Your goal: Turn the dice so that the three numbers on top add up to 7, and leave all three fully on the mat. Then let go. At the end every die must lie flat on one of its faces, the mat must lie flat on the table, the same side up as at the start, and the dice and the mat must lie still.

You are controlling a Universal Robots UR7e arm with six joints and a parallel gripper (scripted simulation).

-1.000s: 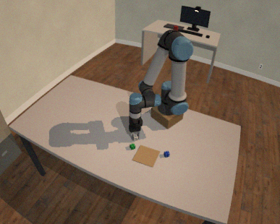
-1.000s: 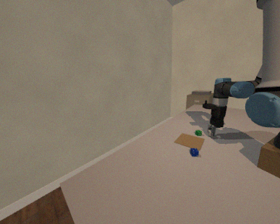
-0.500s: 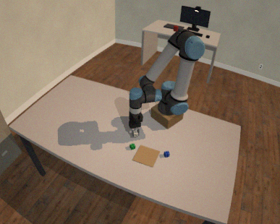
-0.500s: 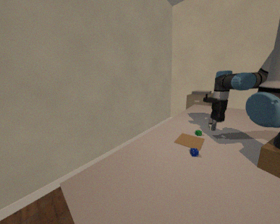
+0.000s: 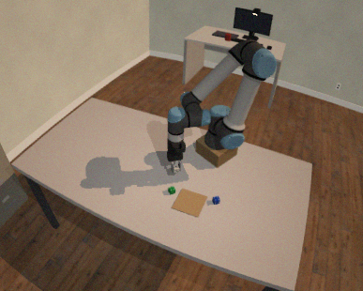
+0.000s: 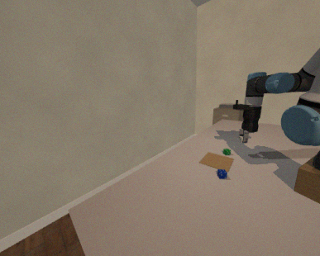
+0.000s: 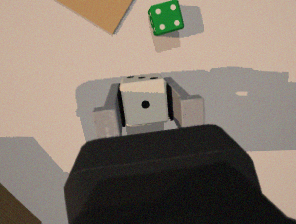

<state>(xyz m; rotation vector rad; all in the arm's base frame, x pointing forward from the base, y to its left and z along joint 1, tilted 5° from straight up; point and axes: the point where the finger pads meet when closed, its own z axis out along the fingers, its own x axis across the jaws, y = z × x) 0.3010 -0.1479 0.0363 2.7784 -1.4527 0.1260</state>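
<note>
Now: the tan mat 100 mm ahead of my hand, 110 mm to the left of it and 110 mm below it. The rest, counted from my hand: white die right at my hand; blue die 60 mm ahead, 240 mm to the left, 100 mm below; green die 70 mm ahead, 100 mm below.
</note>
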